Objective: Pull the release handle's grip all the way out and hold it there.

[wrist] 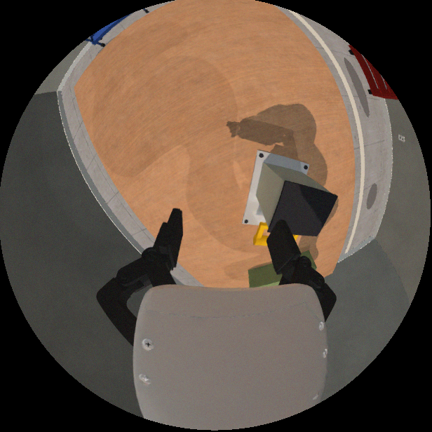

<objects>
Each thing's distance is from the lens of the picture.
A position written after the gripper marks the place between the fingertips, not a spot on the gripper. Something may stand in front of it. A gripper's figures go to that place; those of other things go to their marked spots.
gripper (229, 226): 0.12 m
grey base plate (252, 214): 0.43 m
</objects>
